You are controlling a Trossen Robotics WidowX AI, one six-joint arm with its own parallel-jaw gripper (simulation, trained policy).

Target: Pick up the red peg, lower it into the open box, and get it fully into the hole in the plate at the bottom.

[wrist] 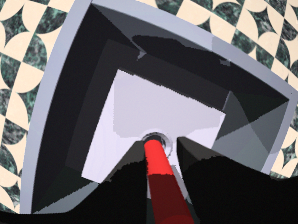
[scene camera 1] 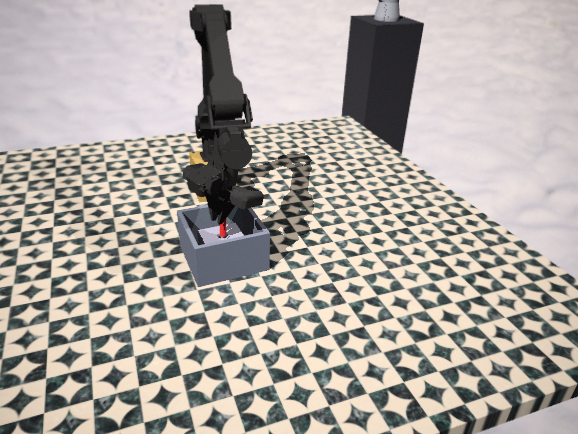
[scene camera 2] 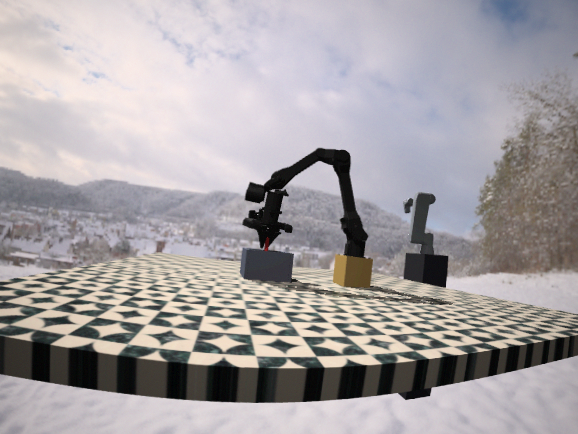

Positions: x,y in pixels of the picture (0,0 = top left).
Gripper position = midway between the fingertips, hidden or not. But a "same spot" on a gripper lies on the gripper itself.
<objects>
my gripper: wrist; scene camera 1; scene camera 2 263,248
grey box: wrist 89,49; scene camera 1; scene camera 2
same spot on my gripper: (scene camera 1: 220,206) = (wrist: 120,196)
same spot on grey box: (scene camera 1: 215,262) = (scene camera 2: 242,258)
</objects>
